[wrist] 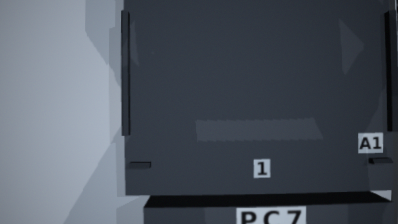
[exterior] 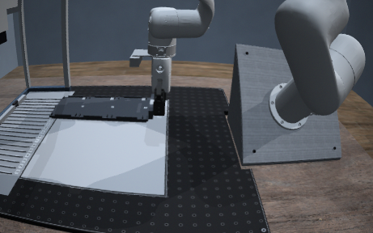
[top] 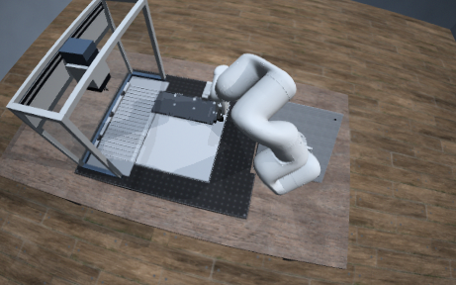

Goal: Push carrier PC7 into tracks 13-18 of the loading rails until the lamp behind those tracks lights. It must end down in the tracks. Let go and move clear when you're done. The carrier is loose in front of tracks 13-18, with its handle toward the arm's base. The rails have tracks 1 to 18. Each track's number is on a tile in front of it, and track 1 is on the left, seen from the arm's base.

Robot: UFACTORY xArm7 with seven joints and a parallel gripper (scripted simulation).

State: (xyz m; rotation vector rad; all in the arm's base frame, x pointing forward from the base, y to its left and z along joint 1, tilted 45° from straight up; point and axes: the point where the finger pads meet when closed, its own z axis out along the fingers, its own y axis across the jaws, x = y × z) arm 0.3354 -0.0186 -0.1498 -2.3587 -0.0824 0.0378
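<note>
Now: hand 140 mm to the right of the pale grey sheet, 140 mm short of it and 20 mm above it. From my hand the other things lie so: carrier PC7 (190 mm ahead, 10 mm to the left, 10 mm below).
</note>
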